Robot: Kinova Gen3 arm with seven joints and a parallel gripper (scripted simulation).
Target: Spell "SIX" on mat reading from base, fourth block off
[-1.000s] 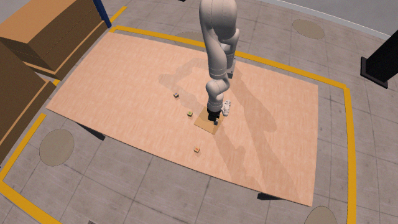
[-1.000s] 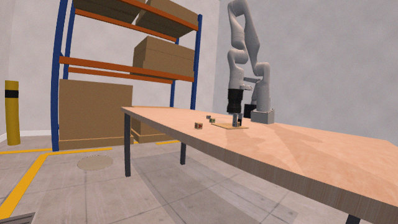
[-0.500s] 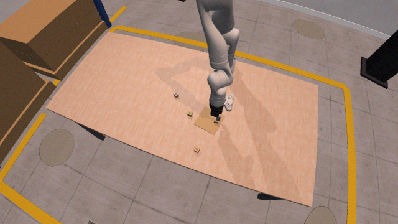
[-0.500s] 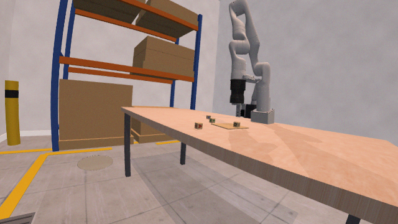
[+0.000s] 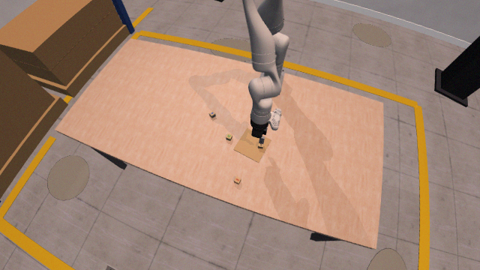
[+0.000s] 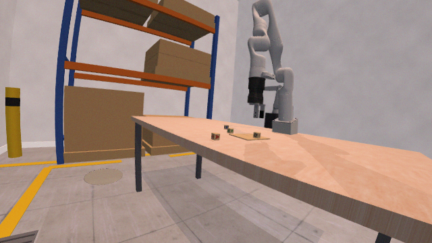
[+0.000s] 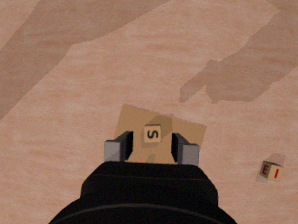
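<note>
Right now the block is 21 cm ahead of my hand, 10 cm below it and 1 cm to the right of it. Also, from my hand: tan mat 11 cm below, 4 cm to the right, 1 cm ahead.
</note>
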